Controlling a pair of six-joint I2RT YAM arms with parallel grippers.
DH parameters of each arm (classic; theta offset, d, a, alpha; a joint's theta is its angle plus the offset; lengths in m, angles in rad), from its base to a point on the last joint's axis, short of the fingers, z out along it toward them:
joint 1: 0 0.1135 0.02 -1.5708
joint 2: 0 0 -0.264 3.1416
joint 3: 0.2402 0 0.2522 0
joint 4: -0.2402 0 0.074 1.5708
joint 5: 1.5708 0 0 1.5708
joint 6: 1.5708 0.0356 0 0
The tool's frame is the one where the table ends.
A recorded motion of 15 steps. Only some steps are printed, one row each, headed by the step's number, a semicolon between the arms.
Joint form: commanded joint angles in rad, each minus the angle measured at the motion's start. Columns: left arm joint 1, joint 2, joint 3, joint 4, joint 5, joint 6; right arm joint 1, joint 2, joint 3, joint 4, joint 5, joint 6.
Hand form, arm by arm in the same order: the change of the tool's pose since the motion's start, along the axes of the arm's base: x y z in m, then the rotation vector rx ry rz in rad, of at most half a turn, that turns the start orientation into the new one. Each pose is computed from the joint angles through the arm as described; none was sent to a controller.
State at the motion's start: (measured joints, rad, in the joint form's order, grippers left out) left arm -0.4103 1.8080 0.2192 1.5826 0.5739 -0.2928; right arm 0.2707 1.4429 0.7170 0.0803 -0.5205 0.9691
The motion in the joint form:
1: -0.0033 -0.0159 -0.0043 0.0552 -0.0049 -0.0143; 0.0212 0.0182 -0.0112 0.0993 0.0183 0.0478
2: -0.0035 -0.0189 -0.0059 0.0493 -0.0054 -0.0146; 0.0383 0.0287 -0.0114 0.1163 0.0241 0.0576
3: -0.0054 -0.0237 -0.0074 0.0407 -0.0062 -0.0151; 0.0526 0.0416 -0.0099 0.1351 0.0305 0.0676
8: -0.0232 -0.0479 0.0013 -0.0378 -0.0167 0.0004; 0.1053 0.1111 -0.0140 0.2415 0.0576 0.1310
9: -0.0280 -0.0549 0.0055 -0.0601 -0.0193 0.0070; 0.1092 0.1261 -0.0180 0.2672 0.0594 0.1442
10: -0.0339 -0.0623 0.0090 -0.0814 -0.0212 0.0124; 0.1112 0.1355 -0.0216 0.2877 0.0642 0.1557
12: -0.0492 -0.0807 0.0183 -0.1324 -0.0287 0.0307; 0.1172 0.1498 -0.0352 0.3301 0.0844 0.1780
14: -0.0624 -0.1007 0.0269 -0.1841 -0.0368 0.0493; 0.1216 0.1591 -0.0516 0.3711 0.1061 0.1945
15: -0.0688 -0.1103 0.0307 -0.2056 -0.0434 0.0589; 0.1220 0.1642 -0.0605 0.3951 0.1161 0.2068
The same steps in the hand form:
1: -0.0015 0.0000 0.0086 -0.0348 -0.0493 0.0013; 0.0035 0.0070 -0.0001 0.0356 -0.0381 -0.0177
2: -0.0019 0.0001 0.0083 -0.0332 -0.0449 0.0016; 0.0036 0.0121 -0.0017 0.0402 -0.0383 -0.0102
3: -0.0025 -0.0001 0.0083 -0.0314 -0.0396 0.0005; 0.0044 0.0167 -0.0032 0.0449 -0.0394 -0.0061
8: -0.0025 -0.0045 0.0069 -0.0044 -0.0107 -0.0065; 0.0081 0.0345 -0.0151 0.0782 -0.0311 -0.0066
9: -0.0022 -0.0058 0.0068 0.0038 -0.0062 -0.0087; 0.0090 0.0361 -0.0184 0.0871 -0.0286 -0.0105
10: -0.0022 -0.0073 0.0069 0.0112 -0.0013 -0.0128; 0.0097 0.0369 -0.0204 0.0940 -0.0286 -0.0179
12: -0.0022 -0.0112 0.0074 0.0314 0.0043 -0.0211; 0.0097 0.0382 -0.0248 0.1027 -0.0312 -0.0393
14: -0.0024 -0.0145 0.0081 0.0520 0.0091 -0.0271; 0.0088 0.0386 -0.0286 0.1085 -0.0389 -0.0609
15: -0.0025 -0.0160 0.0088 0.0612 0.0081 -0.0274; 0.0086 0.0383 -0.0305 0.1152 -0.0421 -0.0746

